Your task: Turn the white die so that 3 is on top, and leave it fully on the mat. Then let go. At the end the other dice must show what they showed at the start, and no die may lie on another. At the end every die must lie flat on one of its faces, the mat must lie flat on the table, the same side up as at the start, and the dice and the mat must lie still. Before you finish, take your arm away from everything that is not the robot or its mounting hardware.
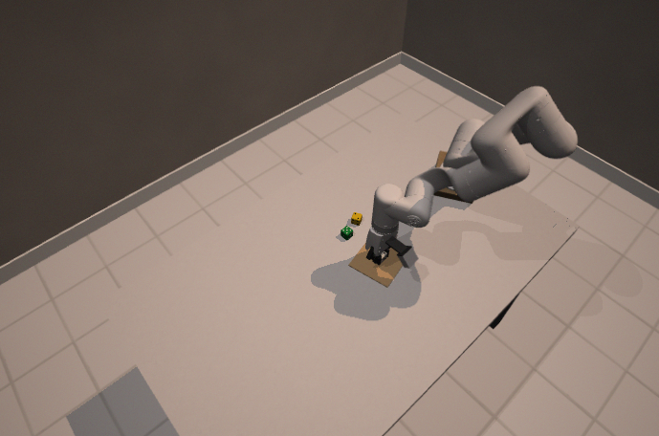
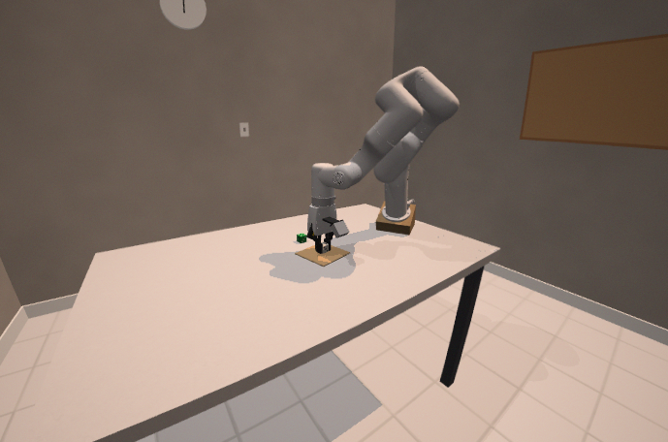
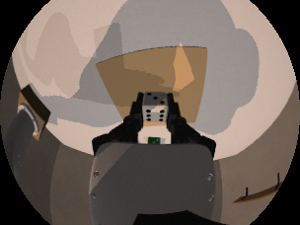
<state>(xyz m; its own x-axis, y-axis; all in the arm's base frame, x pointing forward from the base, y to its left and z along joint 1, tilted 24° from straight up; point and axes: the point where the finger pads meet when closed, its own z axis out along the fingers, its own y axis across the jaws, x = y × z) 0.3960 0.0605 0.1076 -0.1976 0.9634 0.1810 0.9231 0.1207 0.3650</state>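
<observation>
My gripper is now 10 mm above the white die. Also, from my hand: yellow die: 30 mm behind, 170 mm to the right, 20 mm below; green die: 30 mm ahead, 140 mm to the right, 20 mm below; mat: 30 mm below.
</observation>
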